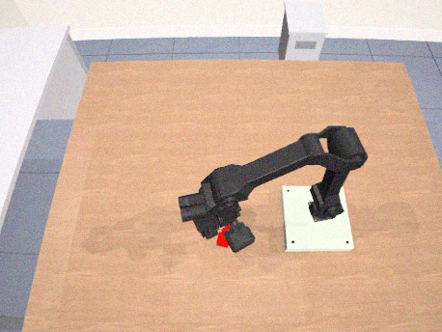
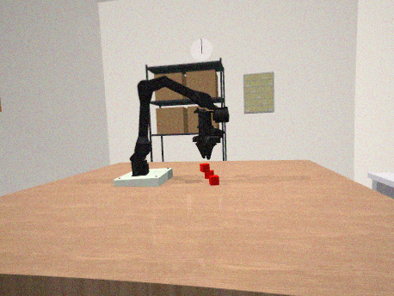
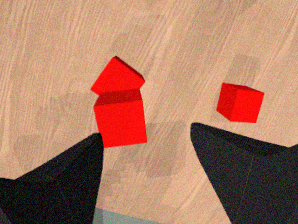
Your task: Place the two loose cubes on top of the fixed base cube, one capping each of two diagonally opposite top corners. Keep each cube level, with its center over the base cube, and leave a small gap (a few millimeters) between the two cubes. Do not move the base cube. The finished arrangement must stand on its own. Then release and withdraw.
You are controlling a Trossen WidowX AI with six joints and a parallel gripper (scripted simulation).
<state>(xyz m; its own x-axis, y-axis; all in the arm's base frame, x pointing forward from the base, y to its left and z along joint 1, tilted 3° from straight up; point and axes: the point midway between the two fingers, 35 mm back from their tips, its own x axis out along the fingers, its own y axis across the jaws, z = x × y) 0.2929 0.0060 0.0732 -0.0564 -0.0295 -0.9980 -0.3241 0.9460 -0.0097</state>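
Now: gripper tip 20 mm short of the red cube, 100 mm to the left of it and 70 mm above it.
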